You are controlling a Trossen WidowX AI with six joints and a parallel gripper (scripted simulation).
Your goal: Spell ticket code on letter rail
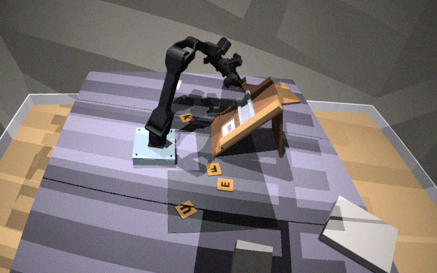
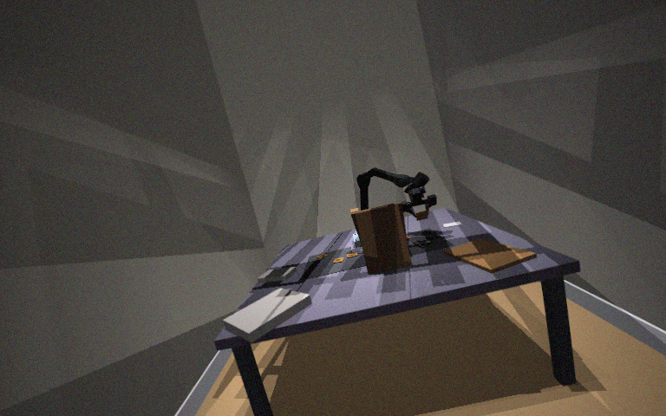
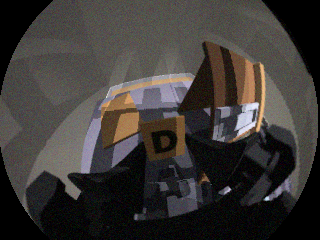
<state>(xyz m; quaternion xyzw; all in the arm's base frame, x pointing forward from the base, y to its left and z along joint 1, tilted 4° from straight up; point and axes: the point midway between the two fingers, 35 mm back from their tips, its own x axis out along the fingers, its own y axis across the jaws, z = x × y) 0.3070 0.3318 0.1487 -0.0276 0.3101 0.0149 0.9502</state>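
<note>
Now: gripper tip 50 mm past the white ticket, 240 mm to the left of it and 80 mm above it. The rest, counted from my gripper tip: white card: 340 mm behind, 190 mm to the left, 170 mm below; then flat wooden slab: 220 mm ahead, 200 mm to the left, 160 mm below; then dark grey mat: 140 mm behind, 300 mm to the right, 170 mm below.
</note>
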